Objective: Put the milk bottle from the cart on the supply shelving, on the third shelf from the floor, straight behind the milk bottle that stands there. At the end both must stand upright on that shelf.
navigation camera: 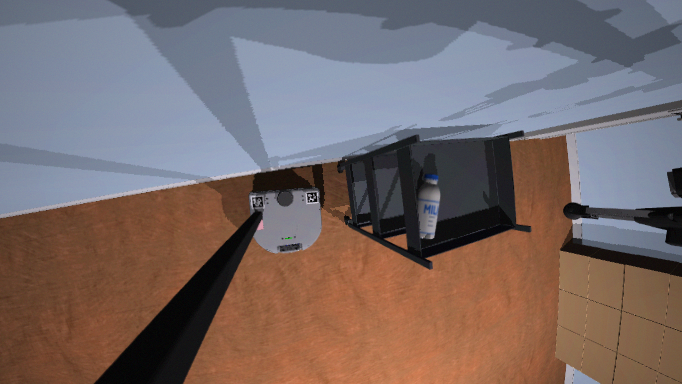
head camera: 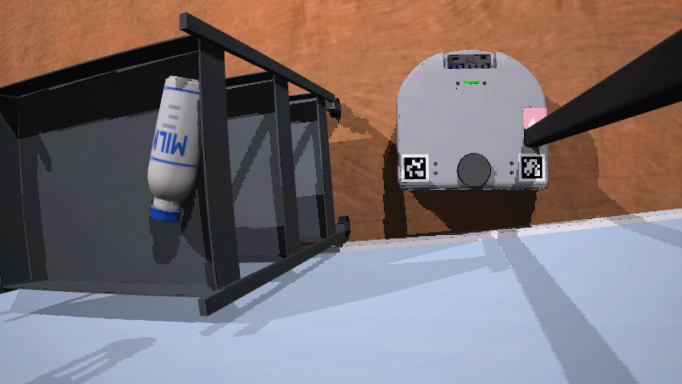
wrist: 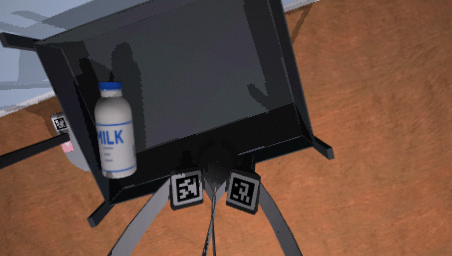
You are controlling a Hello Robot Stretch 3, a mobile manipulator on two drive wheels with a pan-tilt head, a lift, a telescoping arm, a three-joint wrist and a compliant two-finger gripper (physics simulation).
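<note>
The milk bottle, white with a blue cap, lies on its side in the top tray of the dark cart, close along one tray wall. My gripper is shut with its fingertips together and holds nothing. In the wrist view it is right of the bottle, apart from it, and its tips overlap the tray's dark lower wall. In the navigation view the gripper reaches in from the right edge, to the right of the cart. The supply shelving and its milk bottle do not show.
My grey base stands beside the cart, and the black mast rises from it. A pale blue wall runs along the cart's other side. A beige gridded surface is at the lower right.
</note>
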